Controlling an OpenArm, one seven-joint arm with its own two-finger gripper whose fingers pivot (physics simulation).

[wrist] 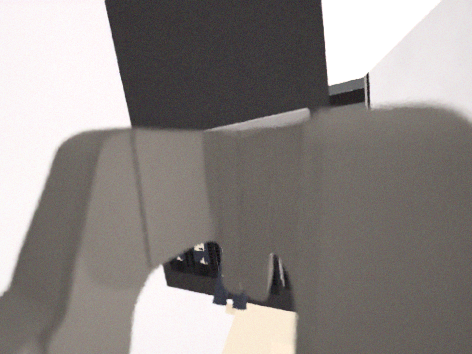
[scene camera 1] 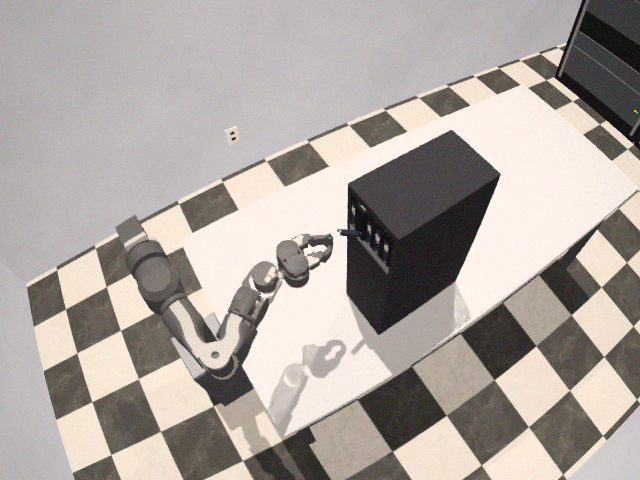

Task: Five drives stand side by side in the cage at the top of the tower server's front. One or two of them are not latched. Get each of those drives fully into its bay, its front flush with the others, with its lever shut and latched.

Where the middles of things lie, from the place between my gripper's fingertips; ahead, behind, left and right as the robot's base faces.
The drive cage (wrist: 291,117) is 16 cm ahead of my hand, 6 cm to the right of it and 3 cm above it. Also, from my hand: black tower server (scene camera 1: 431,201) 23 cm ahead, 15 cm below, 6 cm to the right; then arm base block (scene camera 1: 226,391) 92 cm below, 38 cm behind, 27 cm to the left.
